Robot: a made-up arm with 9 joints.
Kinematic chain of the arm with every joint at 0, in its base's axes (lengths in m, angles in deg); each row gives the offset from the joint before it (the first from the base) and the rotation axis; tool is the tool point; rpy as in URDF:
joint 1: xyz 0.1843 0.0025 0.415 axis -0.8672 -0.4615 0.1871
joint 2: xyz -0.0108 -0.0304 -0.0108 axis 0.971 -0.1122 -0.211
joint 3: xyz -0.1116 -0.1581 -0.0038 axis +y
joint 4: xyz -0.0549 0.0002 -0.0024 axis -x
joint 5: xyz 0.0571 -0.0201 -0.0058 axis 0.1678 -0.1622 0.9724
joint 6: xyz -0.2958 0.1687 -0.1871 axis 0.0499 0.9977 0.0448
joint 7: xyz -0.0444 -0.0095 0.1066 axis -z
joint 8: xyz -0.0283 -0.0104 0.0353 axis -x
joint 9: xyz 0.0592 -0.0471 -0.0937 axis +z
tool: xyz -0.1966 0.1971 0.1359 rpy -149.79 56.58 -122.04
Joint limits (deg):
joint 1: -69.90..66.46
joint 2: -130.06..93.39
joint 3: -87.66..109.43
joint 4: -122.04..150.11
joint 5: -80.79..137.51
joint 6: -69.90..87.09
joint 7: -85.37..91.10
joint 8: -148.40..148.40
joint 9: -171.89..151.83
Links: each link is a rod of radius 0.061 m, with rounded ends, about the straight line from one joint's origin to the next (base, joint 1, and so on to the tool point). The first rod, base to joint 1, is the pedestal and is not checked.
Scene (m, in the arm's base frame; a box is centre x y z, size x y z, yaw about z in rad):
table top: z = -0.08
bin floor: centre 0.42 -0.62 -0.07 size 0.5 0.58 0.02 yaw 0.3
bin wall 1: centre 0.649 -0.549 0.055 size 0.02 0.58 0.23 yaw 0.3
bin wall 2: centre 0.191 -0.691 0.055 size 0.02 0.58 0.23 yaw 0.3
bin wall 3: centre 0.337 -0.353 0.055 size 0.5 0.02 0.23 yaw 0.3
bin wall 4: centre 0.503 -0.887 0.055 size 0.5 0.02 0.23 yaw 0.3
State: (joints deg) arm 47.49 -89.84 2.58 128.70 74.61 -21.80 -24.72 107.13 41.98
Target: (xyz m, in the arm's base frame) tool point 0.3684 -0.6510 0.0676
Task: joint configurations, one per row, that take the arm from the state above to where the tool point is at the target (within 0.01 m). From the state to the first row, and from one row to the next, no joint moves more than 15 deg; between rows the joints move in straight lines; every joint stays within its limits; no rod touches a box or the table.
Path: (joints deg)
1: 33.47 -77.70 9.94 120.18 84.44 -24.67 -26.58 107.34 41.22
2: 19.44 -65.56 17.30 111.66 94.27 -27.54 -28.44 107.54 40.45
3: 5.42 -53.42 24.66 103.14 104.10 -30.42 -30.31 107.75 39.69
4: -8.61 -41.28 32.02 94.61 113.93 -33.29 -32.17 107.95 38.93
5: -22.63 -29.14 39.38 86.09 123.76 -36.16 -34.03 108.16 38.16
6: -36.66 -17.00 46.74 77.57 133.59 -39.03 -35.89 108.36 37.40

